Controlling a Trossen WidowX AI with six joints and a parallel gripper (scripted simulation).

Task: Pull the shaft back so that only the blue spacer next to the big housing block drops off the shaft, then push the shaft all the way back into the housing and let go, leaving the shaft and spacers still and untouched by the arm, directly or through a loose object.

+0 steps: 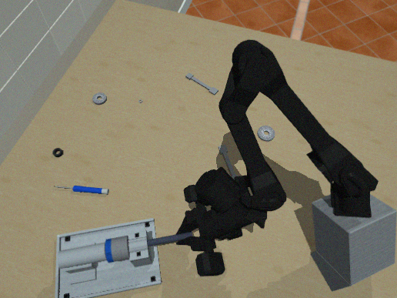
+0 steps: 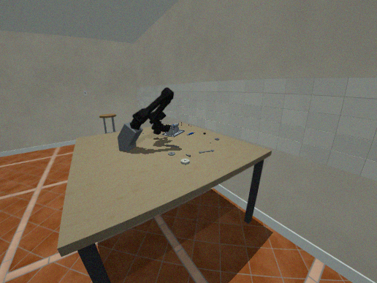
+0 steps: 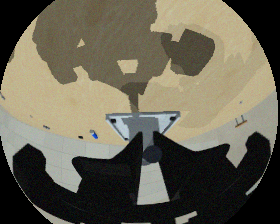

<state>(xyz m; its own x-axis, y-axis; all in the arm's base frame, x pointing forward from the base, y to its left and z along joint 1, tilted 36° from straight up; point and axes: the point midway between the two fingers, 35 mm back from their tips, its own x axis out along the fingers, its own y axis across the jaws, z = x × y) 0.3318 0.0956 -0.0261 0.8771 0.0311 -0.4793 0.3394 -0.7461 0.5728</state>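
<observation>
The dark shaft is 7 cm ahead of my hand and 3 cm to the left of it. Round my hand: grey spacer 13 cm ahead, 5 cm to the left; blue spacer 16 cm ahead, 6 cm to the left.
</observation>
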